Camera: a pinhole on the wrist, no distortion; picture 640 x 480 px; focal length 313.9 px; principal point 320.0 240.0 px. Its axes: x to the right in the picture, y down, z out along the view. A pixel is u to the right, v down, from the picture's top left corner.
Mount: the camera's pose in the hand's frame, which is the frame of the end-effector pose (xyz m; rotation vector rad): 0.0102 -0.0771 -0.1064 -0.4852 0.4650 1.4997
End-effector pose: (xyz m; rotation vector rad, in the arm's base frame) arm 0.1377 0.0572 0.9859 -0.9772 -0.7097 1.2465
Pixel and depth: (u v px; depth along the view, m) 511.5 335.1 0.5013
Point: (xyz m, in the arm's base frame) -0.2059 -0.0368 0.6361
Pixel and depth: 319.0 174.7 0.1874
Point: 0.0924 0.1152 0.9778
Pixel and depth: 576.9 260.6 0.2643
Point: 0.0376 0.0577 0.7546
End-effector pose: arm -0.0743 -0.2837 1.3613 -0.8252 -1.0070 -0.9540
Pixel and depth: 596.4 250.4 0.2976
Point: 0.2147 -0.1837 1.3222
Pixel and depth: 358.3 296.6 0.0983
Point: -0.0760 -0.3150 1.3447
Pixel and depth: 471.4 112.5 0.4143
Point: 0.2260 -0.1038 1.5289
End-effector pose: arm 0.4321 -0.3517 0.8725 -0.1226 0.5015 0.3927
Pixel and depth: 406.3 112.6 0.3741
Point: 0.5396 -0.0660 0.9150
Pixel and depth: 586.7 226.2 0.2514
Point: 0.3461 -0.1263 0.8370
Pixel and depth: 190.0 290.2 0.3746
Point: 0.5114 -0.3004 1.1509
